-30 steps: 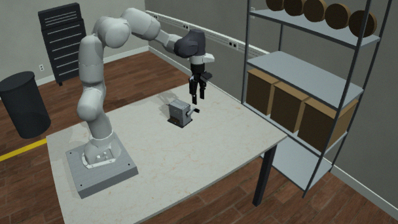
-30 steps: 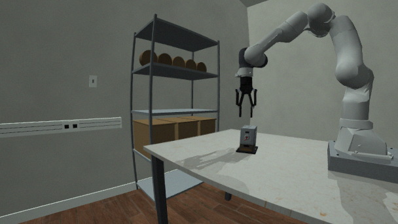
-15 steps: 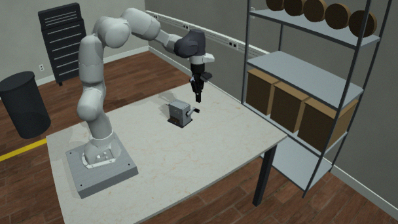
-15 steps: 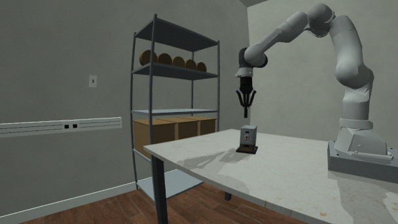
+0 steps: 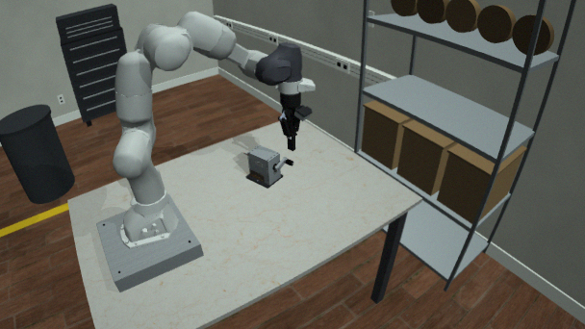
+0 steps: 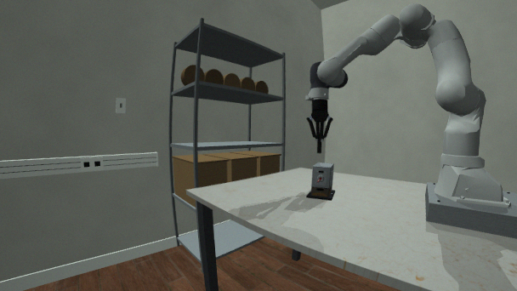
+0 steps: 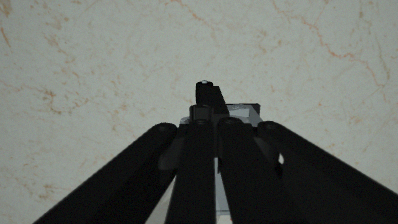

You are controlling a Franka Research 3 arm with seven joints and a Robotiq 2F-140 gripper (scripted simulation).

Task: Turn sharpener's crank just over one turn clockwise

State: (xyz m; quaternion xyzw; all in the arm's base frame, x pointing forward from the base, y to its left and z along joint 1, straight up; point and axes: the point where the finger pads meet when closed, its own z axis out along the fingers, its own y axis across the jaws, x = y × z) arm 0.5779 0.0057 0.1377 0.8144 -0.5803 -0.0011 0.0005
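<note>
Right now my hand is 2 cm past the crank, 2 cm to the right of it and 11 cm above it.
</note>
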